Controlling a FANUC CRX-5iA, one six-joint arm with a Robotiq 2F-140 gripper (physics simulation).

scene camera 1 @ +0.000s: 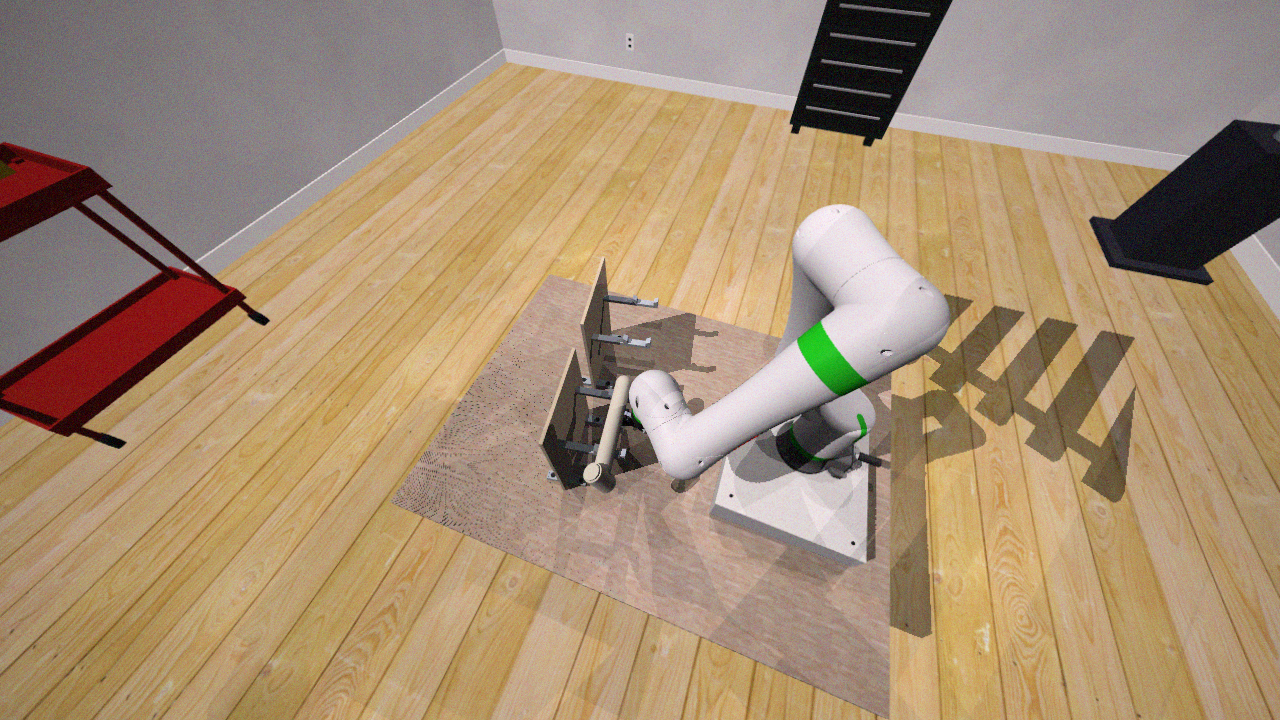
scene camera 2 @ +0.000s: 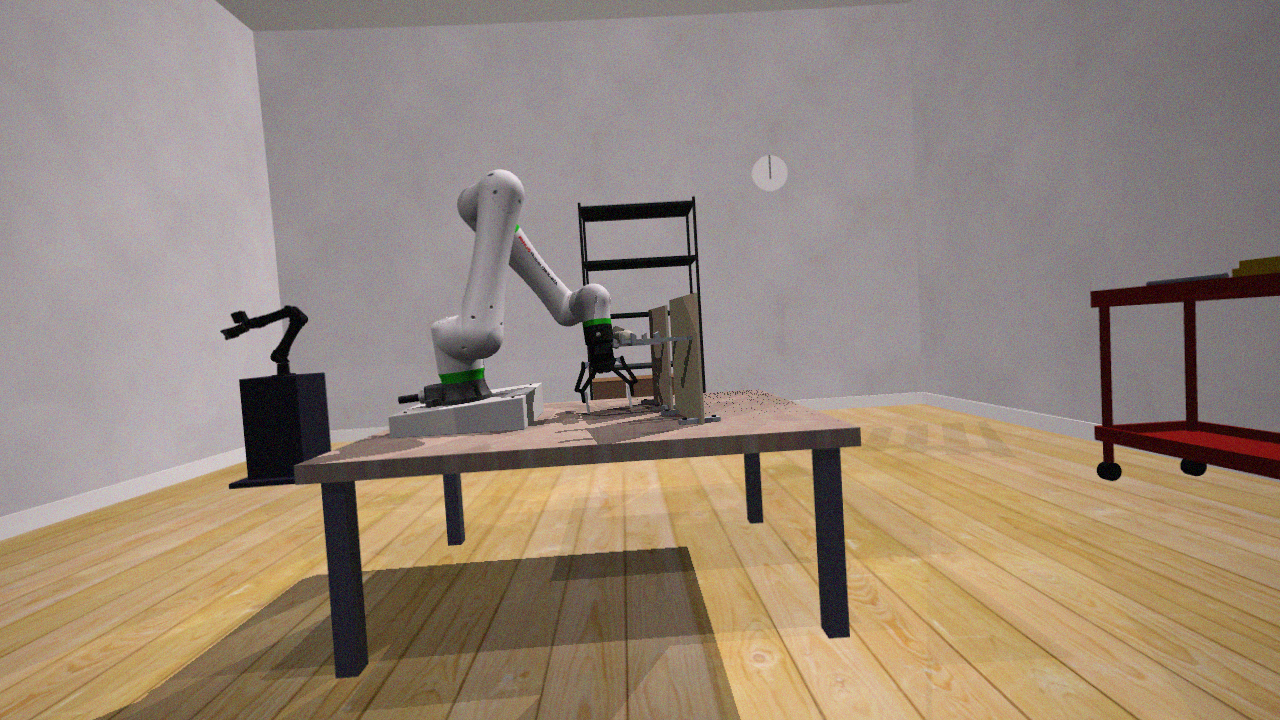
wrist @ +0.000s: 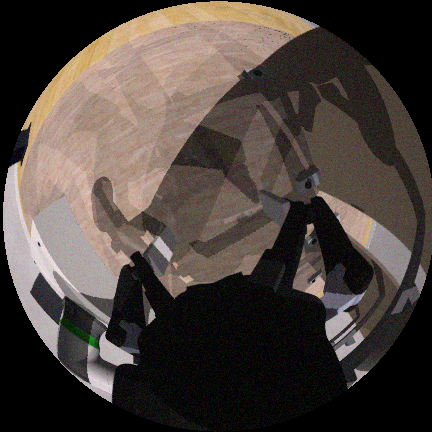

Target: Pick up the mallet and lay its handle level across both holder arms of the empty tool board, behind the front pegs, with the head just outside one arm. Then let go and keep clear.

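The pale mallet [scene camera 1: 612, 425] lies across the arms of the nearer tool board [scene camera 1: 562, 420] in scene camera 1, its head at the end toward the camera. In scene camera 2 it is small and partly hidden. The empty tool board [scene camera 1: 594, 313] [scene camera 2: 686, 362] stands upright beside that board, and its two holder arms, an upper arm [scene camera 1: 631, 300] and a lower arm [scene camera 1: 623, 341] in scene camera 1, bear nothing. My gripper [scene camera 2: 609, 404] [wrist: 214, 218] is open and empty, pointing down beside the mallet, with its fingertips low over the table. In scene camera 1 the wrist and mallet mostly hide it.
The boards and the robot's white base [scene camera 1: 787, 514] [scene camera 2: 465, 419] stand on the table [scene camera 1: 537, 537] [scene camera 2: 581, 452]. A red cart [scene camera 1: 125, 349] [scene camera 2: 1190, 437], a black shelf rack [scene camera 2: 637, 212] and a dark pedestal [scene camera 2: 284, 425] stand off the table.
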